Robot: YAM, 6 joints.
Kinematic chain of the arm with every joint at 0, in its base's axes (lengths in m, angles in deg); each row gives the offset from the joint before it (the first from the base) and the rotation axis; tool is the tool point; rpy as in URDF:
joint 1: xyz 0 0 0.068 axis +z
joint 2: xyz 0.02 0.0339 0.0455 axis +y
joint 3: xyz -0.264 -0.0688 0 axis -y
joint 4: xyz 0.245 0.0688 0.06 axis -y
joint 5: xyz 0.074 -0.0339 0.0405 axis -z
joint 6: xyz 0.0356 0 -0.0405 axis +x
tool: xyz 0 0 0 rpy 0 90 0
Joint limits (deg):
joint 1: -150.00..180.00
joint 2: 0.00..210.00
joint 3: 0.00..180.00
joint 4: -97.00..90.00
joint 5: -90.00..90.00
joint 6: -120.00..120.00
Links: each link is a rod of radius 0.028 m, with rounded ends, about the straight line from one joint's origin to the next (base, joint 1, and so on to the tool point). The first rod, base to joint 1, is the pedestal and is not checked.
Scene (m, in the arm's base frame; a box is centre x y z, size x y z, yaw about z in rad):
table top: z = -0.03
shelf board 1: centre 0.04 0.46 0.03 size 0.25 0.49 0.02 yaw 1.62
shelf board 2: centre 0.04 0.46 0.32 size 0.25 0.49 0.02 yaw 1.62
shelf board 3: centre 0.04 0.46 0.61 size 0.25 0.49 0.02 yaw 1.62
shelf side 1: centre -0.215 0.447 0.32 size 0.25 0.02 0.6 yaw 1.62
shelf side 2: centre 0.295 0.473 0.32 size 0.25 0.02 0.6 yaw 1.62
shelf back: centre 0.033 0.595 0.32 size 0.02 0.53 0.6 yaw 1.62
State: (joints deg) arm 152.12 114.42 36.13 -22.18 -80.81 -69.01
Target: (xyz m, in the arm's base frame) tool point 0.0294 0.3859 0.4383
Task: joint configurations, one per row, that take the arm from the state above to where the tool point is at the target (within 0.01 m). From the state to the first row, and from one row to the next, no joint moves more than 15 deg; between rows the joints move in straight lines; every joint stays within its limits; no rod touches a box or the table.
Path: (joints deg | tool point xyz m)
1: 145.48 106.37 49.40 -24.60 -83.11 -81.04 | -0.2587 0.1351 0.1167
2: 138.84 98.32 62.67 -27.03 -85.40 -93.07 | -0.2699 0.1889 0.2124
3: 132.20 90.28 75.94 -29.45 -87.70 -105.10 | -0.2467 0.2191 0.3227
4: 125.57 82.23 89.21 -31.88 -90.00 -117.13 | -0.1961 0.2130 0.4332
5: 114.33 86.17 91.70 -24.44 -85.49 -105.10 | -0.1613 0.2707 0.4354
6: 103.10 90.12 94.18 -17.00 -80.98 -93.07 | -0.1109 0.3215 0.4369
7: 91.86 94.06 96.66 -9.56 -76.48 -81.04 | -0.0464 0.3611 0.4379
8: 80.63 98.00 99.14 -2.12 -71.97 -69.01 | 0.0294 0.3859 0.4383

